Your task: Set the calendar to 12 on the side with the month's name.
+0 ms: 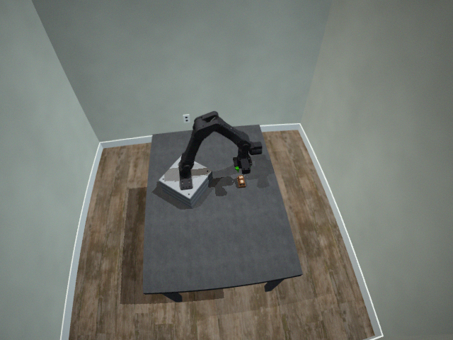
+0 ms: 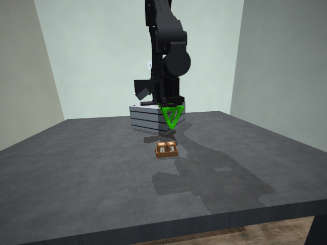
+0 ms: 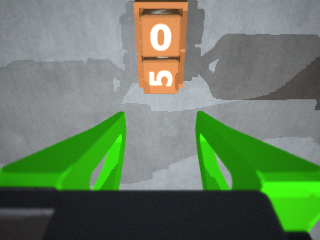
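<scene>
Right now my hand is 2 cm to the left of the brown tray and 10 cm above it.
</scene>
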